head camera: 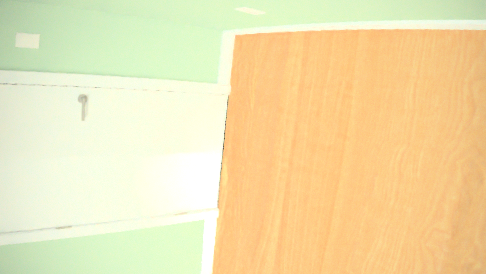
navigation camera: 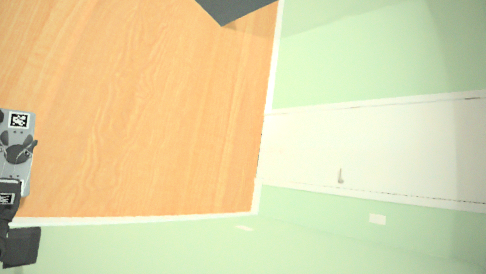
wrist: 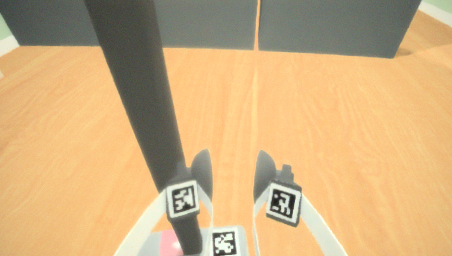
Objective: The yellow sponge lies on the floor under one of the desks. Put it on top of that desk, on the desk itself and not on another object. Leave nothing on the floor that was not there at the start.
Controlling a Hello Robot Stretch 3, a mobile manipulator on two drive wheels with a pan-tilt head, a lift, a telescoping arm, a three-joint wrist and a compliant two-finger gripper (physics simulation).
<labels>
The same spot on a white door: (head camera: 94,154) is (navigation camera: 334,148).
</labels>
